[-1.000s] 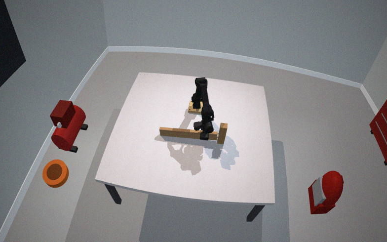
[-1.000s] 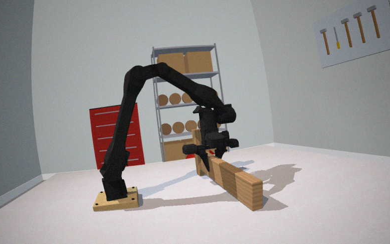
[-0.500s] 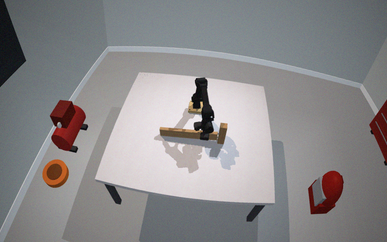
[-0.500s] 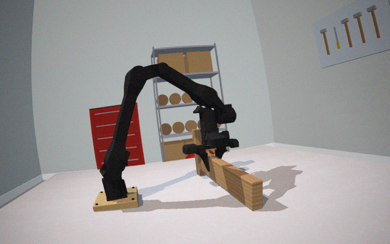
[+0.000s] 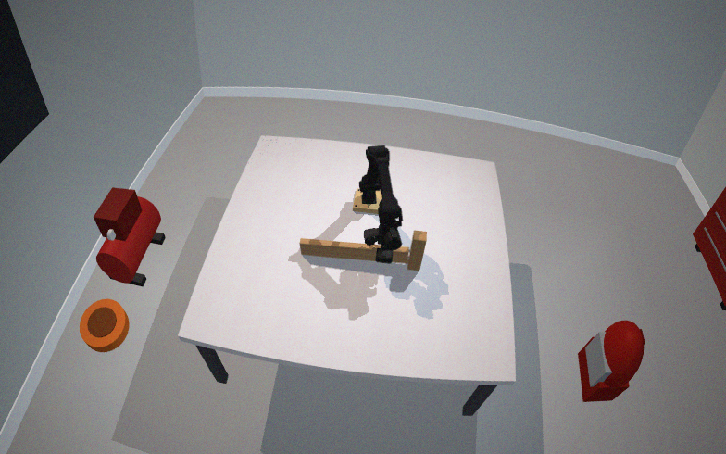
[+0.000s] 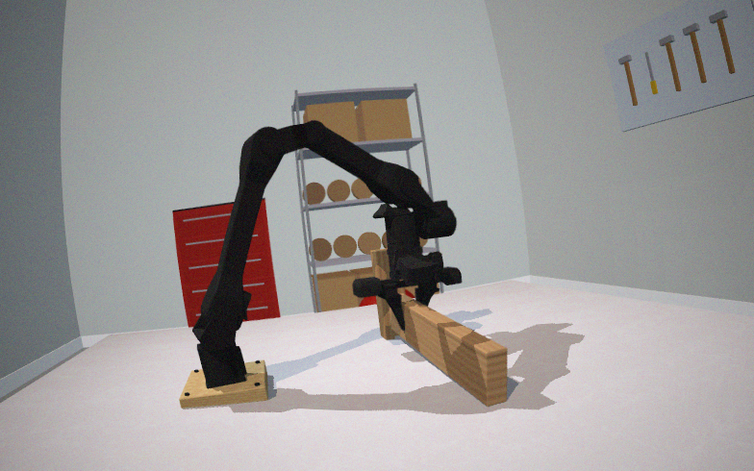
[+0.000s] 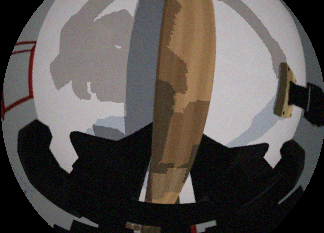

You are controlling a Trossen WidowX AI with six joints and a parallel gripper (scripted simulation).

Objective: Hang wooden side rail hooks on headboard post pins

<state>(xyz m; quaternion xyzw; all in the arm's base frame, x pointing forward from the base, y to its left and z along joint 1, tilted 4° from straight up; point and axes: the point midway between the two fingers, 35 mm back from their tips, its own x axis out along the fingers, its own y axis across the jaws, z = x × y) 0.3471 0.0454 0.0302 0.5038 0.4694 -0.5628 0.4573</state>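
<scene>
The headboard post is 12 cm to the left of my gripper tip, 4 cm above it and 2 cm ahead of it.
</scene>
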